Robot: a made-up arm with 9 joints.
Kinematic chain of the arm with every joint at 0, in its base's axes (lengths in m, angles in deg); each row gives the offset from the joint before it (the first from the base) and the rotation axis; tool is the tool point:
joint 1: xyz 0 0 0.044 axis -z
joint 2: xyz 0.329 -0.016 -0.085 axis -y
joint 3: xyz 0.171 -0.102 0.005 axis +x
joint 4: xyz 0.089 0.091 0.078 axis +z
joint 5: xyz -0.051 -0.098 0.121 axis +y
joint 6: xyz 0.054 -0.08 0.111 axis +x
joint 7: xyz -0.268 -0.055 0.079 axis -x
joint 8: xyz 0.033 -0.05 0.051 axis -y
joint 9: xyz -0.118 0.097 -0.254 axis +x
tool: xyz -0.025 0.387 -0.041
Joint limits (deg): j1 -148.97..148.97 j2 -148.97..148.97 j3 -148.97..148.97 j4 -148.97..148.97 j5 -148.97..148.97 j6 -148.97..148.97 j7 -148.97..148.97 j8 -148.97..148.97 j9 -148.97..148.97
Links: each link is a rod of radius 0.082 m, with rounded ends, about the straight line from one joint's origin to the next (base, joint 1, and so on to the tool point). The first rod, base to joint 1, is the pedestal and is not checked.
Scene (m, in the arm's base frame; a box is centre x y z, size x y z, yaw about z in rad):
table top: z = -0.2
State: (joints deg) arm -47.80 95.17 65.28 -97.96 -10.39 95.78 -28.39 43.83 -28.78
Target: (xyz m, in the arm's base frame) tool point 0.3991 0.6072 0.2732
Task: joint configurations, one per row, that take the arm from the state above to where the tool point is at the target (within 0.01 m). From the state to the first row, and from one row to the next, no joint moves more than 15 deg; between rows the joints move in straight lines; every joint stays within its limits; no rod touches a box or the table.
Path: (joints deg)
1: -60.32 92.65 70.98 -99.04 -3.64 91.14 -22.42 47.90 -35.86
2: -72.84 90.13 76.68 -100.13 3.11 86.50 -16.46 51.97 -42.93
3: -85.37 87.61 82.38 -101.21 9.86 81.87 -10.49 56.04 -50.01
4: -97.89 85.09 88.08 -102.30 16.62 77.23 -4.52 60.11 -57.08

